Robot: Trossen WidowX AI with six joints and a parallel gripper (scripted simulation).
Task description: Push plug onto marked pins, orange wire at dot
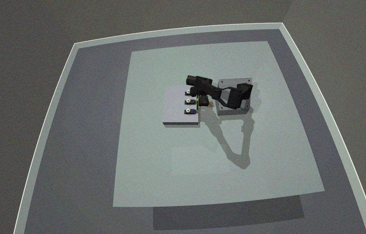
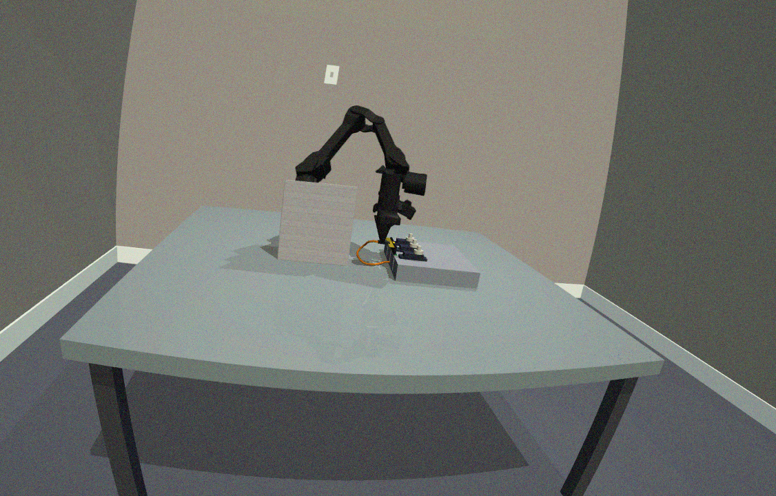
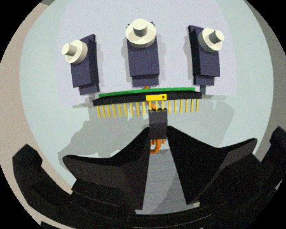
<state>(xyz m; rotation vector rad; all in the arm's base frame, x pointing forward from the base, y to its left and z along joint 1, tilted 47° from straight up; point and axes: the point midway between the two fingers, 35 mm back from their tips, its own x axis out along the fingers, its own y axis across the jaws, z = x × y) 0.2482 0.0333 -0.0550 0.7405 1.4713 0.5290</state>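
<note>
Right now the yellow band is 4 cm ahead of my gripper tip. Round my gripper tip: grey printed holder (19 cm ahead, 1 cm to the right, 5 cm below).
</note>
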